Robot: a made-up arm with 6 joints.
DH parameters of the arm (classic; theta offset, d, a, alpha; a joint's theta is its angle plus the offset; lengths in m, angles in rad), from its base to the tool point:
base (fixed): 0 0.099 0.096 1.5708
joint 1: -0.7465 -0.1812 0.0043 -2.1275
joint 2: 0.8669 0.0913 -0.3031 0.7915
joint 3: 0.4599 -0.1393 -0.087 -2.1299
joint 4: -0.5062 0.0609 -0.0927 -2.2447
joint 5: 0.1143 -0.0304 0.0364 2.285
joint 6: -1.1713 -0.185 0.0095 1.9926
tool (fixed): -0.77 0.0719 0 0
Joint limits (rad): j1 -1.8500..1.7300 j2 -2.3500..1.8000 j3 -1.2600..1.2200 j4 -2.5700..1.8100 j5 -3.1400..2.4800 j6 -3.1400..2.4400
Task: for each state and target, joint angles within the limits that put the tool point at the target. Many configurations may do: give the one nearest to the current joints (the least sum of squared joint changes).
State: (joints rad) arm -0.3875 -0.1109 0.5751 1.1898 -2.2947 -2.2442
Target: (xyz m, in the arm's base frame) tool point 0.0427 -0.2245 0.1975
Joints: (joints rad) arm -0.5761 0.4390 0.7210 1.3831 -2.0875 -2.0864
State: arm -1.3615 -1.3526 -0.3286 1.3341 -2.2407 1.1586
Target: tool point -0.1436 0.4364 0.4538
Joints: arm -1.0869 -1.3126 -0.2021 1.2734 -2.1098 1.1279
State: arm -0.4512 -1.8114 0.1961 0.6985 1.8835 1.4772
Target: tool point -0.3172 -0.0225 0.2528
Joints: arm -0.1810 -1.1372 0.9447 0.4993 1.7113 1.5700
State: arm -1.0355 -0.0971 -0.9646 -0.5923 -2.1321 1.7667
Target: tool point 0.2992 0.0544 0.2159
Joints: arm -1.3501 0.4702 -0.8348 -0.6448 -1.8032 1.6704
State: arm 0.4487 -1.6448 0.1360 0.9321 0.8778 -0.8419
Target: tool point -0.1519 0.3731 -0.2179
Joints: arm 0.7947 -2.1149 0.5582 0.8184 0.5300 -0.9919
